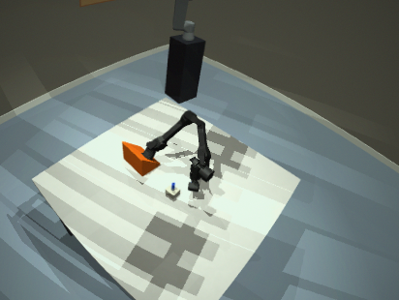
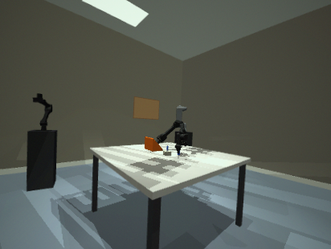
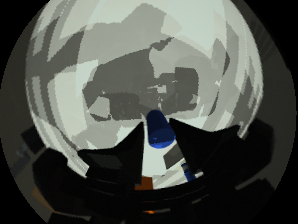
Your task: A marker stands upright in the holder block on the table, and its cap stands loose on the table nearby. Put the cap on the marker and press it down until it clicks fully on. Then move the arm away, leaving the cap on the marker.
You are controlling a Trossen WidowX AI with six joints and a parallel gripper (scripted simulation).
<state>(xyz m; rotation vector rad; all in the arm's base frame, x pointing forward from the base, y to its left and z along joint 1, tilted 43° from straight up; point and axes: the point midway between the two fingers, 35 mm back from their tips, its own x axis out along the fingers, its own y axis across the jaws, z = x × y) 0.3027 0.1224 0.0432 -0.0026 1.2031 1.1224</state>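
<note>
Right now the holder block is 4 cm behind my gripper tip and 12 cm to the right of it. The rest, counted from my gripper tip: blue marker cap 1 cm above.
</note>
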